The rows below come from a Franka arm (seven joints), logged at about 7 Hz.
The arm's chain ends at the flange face. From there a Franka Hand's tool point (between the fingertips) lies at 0.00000 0.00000 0.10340 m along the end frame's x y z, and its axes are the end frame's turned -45 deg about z.
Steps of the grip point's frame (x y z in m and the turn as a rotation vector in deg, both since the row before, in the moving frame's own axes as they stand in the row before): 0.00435, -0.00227, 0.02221, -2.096, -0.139, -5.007; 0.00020, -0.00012, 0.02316, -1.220, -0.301, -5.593; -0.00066, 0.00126, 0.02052, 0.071, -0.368, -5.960; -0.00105, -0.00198, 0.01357, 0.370, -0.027, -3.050; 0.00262, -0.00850, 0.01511, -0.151, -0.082, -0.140; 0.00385, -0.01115, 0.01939, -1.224, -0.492, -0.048; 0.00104, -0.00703, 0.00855, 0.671, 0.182, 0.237; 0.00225, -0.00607, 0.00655, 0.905, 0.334, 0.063
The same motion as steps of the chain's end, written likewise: -0.00115, -0.00742, 0.02228, -1.580, 1.384, -5.007; -0.00121, -0.00211, 0.02318, -1.076, 0.650, -5.593; 0.00096, 0.00095, 0.02052, -0.210, -0.310, -5.960; -0.00162, -0.00023, 0.01357, 0.243, -0.281, -3.050; -0.00425, -0.00816, 0.01511, -0.165, 0.049, -0.140; -0.00610, -0.01280, 0.01942, -1.213, 0.518, -0.048; -0.00361, -0.00462, 0.00856, 0.603, -0.346, 0.237; -0.00197, -0.00430, 0.00656, 0.876, -0.404, 0.063
